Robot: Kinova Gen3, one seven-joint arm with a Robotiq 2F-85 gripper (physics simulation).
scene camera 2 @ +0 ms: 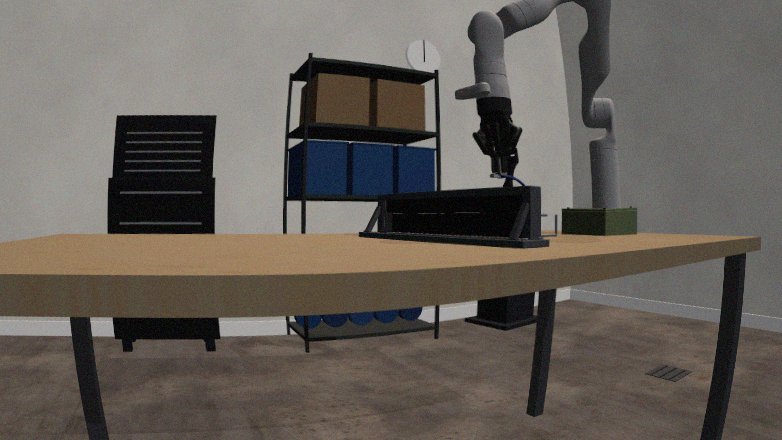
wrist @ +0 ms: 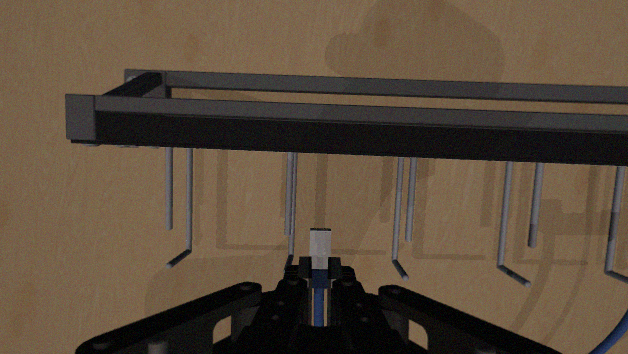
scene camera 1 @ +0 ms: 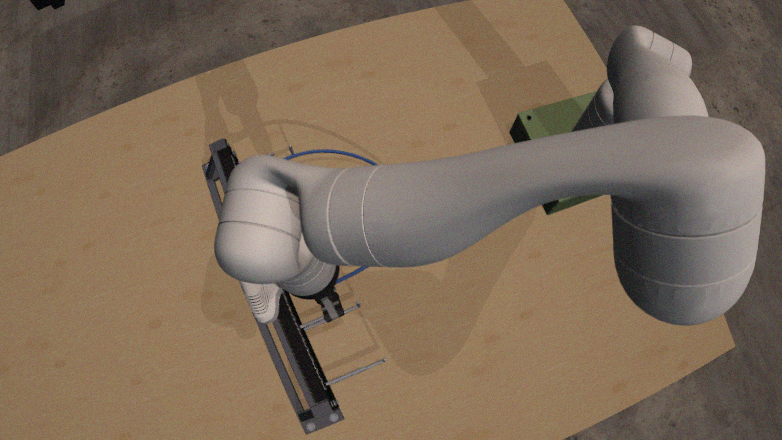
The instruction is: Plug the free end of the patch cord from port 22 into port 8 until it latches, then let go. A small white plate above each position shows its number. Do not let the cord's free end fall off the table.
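Places are measured from the arm's base along level axes (x up, y right, z ahead), in metres.
Pixels of known places: gripper, fingertip midpoint: (scene camera 2: 500, 175) (wrist: 319, 273); arm's base, link origin: (scene camera 2: 606, 208).
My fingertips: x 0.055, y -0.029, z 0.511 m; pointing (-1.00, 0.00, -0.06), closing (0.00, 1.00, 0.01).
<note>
For each thing: its top centre in the pictures, then the offset to it from my fingertips. "pt": a spot on its surface instead. Level surfaces: height alone.
- pale clear plug, top centre: (wrist: 319, 262) (scene camera 2: 497, 171) dx +0.007, dy +0.000, dz +0.009 m
- black patch panel, top centre: (wrist: 435, 182) (scene camera 1: 279, 260) (scene camera 2: 458, 191) dx -0.032, dy +0.074, dz +0.051 m
- panel's left end bracket, surface spot: (wrist: 80, 117) pt dx -0.032, dy -0.160, dz +0.087 m
- wooden table, surface height: dx -0.133 m
My gripper (scene camera 1: 333, 313) (scene camera 2: 496, 167) (wrist: 319, 273) is shut on the cord's free plug. The pale clear plug (scene camera 2: 495, 175) (wrist: 320, 246) sticks out from the fingertips, pointing at the panel in the wrist view, with a gap between them. The blue cord (scene camera 1: 328, 151) (scene camera 2: 512, 177) (wrist: 616, 334) runs back from the plug and loops out on the cable-bar side. The black patch panel (scene camera 1: 298, 339) (scene camera 2: 459, 214) (wrist: 325, 134) stands on the table; the gripper is above its top edge level in scene camera 2. The port openings, number plates and the cord's plugged end are hidden.
Thin grey cable bars (scene camera 1: 355, 372) (wrist: 188, 200) stick out from the panel's port side, some with bent ends, below and beside the fingers. The panel's left end bracket (wrist: 80, 117) shows in the wrist view. The green base box (scene camera 1: 552, 117) (scene camera 2: 598, 221) stands on the wooden table (scene camera 1: 136, 246) (scene camera 2: 218, 254).
</note>
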